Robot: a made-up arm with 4 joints.
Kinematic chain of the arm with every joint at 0, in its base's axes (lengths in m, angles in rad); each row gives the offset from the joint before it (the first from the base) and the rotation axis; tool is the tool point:
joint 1: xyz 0 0 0.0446 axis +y
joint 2: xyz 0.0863 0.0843 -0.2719 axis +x
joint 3: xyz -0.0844 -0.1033 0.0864 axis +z
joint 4: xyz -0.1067 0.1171 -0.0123 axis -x
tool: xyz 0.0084 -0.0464 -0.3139
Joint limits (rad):
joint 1: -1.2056..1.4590
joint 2: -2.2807..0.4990
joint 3: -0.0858..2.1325
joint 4: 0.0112..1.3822
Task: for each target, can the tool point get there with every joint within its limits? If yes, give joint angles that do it. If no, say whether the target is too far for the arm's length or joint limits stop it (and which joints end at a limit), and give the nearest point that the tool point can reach.
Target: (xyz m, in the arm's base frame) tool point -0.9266 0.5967 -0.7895
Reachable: no: too far | nearest point -0.3885 0.1453 -0.3051 | short by 0.853 m
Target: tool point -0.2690 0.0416 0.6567
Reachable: no: joint limits stop it (at a limit: joint 1, joint 4) | nearest point -0.0641 -0.0449 0.1545 | short by 0.549 m
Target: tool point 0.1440 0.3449 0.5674
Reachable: no: joint limits stop it (at a limit: joint 1, joint 4) | nearest point 0.1646 0.2218 0.1926 | short by 0.395 m
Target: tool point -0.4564 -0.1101 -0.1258
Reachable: yes | joints 1.2281 0.0827 1.1859 0.3911
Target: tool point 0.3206 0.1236 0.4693
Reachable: no: joint limits stop it (at a limit: joint 1, joint 4) | nearest point 0.2241 0.1216 0.1994 | short by 0.287 m
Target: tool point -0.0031 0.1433 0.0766
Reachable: yes | joints -0.1482 -1.8980 0.5028 1.0499
